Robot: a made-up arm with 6 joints. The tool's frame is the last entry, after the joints. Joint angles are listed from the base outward.
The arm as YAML. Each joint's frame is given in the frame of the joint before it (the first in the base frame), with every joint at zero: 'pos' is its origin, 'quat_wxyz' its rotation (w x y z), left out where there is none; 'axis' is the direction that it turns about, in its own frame. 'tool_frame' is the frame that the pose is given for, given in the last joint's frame.
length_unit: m
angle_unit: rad
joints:
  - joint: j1
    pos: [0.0, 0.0, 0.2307]
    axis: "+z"
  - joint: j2
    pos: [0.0, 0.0, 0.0]
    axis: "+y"
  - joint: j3
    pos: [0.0, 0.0, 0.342]
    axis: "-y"
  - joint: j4
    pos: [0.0, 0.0, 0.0]
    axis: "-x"
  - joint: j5
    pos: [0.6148, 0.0, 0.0]
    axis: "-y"
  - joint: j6
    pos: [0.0, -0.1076, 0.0]
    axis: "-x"
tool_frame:
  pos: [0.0, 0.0, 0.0]
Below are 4 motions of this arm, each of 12 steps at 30 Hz.
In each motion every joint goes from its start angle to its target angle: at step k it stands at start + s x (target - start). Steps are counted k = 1, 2, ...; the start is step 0. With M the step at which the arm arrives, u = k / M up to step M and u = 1 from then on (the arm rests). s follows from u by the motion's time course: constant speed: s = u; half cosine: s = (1 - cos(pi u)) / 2; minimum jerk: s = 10 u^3 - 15 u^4 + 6 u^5.
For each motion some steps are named. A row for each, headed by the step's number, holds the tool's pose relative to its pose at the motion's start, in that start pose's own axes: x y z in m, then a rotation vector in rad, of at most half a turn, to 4 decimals.
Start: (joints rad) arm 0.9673 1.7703 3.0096 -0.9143 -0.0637 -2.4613
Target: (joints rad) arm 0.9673 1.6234 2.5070 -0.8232 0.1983 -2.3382
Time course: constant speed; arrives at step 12
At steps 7, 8, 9, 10, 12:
7: 0.0031 0.0313 0.1120 -0.1266 -0.0890 0.1350
8: 0.0016 0.0355 0.1273 -0.1465 -0.1023 0.1523
9: -0.0005 0.0396 0.1424 -0.1669 -0.1157 0.1690
10: -0.0031 0.0436 0.1572 -0.1877 -0.1292 0.1852
12: -0.0097 0.0514 0.1863 -0.2303 -0.1565 0.2159

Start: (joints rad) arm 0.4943 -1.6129 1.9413 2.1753 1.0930 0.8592
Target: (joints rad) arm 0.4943 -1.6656 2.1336 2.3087 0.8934 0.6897
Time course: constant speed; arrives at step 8
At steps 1, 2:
1: -0.0099 -0.0092 -0.0148 -0.0088 0.0259 0.0339
2: -0.0201 -0.0186 -0.0292 -0.0174 0.0533 0.0671

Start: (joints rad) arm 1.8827 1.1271 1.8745 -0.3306 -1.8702 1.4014
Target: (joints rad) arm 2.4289 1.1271 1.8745 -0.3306 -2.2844 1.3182
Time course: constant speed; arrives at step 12
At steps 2, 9, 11, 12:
2: 0.0246 -0.0008 0.0676 -0.0661 -0.0213 0.0959
9: 0.0897 0.0431 0.3056 -0.3186 -0.0430 0.4203
11: 0.1017 0.0686 0.3718 -0.3965 -0.0342 0.5079
12: 0.1065 0.0834 0.4042 -0.4363 -0.0273 0.5505

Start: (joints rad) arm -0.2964 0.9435 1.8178 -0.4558 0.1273 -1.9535
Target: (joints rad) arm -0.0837 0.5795 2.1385 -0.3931 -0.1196 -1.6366
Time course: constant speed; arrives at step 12
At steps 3, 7, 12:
3: 0.0213 0.0644 -0.1201 -0.0415 0.1194 0.0416
7: 0.0169 0.1672 -0.2680 -0.0979 0.2638 0.1223
12: -0.0376 0.3160 -0.4196 -0.1674 0.4136 0.2607

